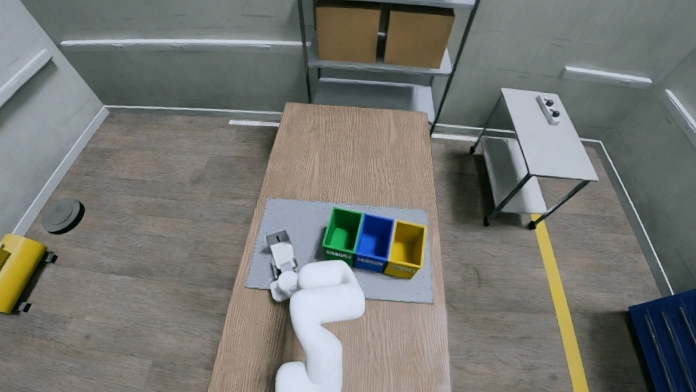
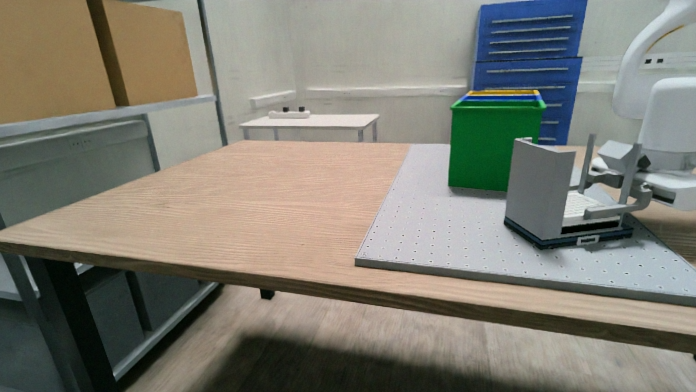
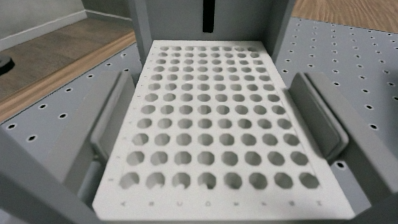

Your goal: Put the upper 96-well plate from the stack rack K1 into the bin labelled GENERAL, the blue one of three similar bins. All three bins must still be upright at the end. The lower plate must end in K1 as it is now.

Scene:
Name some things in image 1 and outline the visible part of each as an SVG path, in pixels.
A green bin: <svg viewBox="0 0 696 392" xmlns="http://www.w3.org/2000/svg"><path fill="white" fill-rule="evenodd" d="M333 207L322 243L325 260L340 260L348 266L352 266L364 213Z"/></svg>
A blue general bin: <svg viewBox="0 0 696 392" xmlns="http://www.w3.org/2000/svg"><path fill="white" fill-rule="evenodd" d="M364 213L355 254L357 254L355 267L382 273L385 263L389 259L395 220Z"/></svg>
A yellow bin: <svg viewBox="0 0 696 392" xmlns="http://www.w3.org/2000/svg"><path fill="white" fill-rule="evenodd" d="M395 220L389 260L386 261L384 274L411 280L423 266L426 226Z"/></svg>

